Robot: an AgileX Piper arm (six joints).
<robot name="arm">
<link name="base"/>
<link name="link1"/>
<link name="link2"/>
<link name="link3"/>
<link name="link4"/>
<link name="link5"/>
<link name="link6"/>
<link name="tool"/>
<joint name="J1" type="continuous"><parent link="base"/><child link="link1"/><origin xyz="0.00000 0.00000 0.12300"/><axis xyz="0 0 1"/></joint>
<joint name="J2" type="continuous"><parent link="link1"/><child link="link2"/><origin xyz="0.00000 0.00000 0.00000"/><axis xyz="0 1 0"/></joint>
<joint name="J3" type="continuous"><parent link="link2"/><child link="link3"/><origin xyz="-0.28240 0.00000 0.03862"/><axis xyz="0 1 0"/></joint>
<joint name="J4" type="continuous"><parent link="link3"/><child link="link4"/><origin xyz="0.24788 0.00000 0.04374"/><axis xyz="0.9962 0 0.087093"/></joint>
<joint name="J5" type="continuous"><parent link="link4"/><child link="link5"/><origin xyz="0.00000 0.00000 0.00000"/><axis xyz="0 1 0"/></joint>
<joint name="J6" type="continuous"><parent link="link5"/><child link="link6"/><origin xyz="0.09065 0.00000 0.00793"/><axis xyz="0.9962 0 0.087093"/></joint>
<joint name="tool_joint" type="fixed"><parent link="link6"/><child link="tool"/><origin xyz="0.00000 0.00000 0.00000" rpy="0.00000 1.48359 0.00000"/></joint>
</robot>
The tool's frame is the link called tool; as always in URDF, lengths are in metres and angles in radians. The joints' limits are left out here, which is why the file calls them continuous.
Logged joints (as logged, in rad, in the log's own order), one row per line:
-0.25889 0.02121 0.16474 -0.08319 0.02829 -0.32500
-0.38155 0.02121 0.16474 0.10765 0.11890 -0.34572
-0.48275 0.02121 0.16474 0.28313 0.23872 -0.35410
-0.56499 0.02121 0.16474 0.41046 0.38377 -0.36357
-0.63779 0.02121 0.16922 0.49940 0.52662 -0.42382
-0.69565 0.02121 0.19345 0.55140 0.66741 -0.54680
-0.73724 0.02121 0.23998 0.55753 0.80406 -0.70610
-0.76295 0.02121 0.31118 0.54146 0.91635 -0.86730
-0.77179 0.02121 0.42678 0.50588 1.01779 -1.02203
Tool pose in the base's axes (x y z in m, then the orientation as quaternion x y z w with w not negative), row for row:
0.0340 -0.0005 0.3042 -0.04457 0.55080 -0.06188 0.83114
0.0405 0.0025 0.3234 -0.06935 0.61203 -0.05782 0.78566
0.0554 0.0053 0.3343 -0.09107 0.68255 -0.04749 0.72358
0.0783 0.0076 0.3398 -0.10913 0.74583 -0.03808 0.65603
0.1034 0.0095 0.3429 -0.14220 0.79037 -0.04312 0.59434
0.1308 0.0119 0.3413 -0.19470 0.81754 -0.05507 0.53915
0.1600 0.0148 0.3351 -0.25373 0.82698 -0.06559 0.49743
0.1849 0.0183 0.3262 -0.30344 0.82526 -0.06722 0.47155
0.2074 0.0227 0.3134 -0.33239 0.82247 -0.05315 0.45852
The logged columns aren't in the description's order. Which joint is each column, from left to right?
Columns, left to right: J3, J1, J4, J5, J2, J6.
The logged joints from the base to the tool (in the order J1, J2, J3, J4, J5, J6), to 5 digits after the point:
0.02121 0.02829 -0.25889 0.16474 -0.08319 -0.32500
0.02121 0.11890 -0.38155 0.16474 0.10765 -0.34572
0.02121 0.23872 -0.48275 0.16474 0.28313 -0.35410
0.02121 0.38377 -0.56499 0.16474 0.41046 -0.36357
0.02121 0.52662 -0.63779 0.16922 0.49940 -0.42382
0.02121 0.66741 -0.69565 0.19345 0.55140 -0.54680
0.02121 0.80406 -0.73724 0.23998 0.55753 -0.70610
0.02121 0.91635 -0.76295 0.31118 0.54146 -0.86730
0.02121 1.01779 -0.77179 0.42678 0.50588 -1.02203

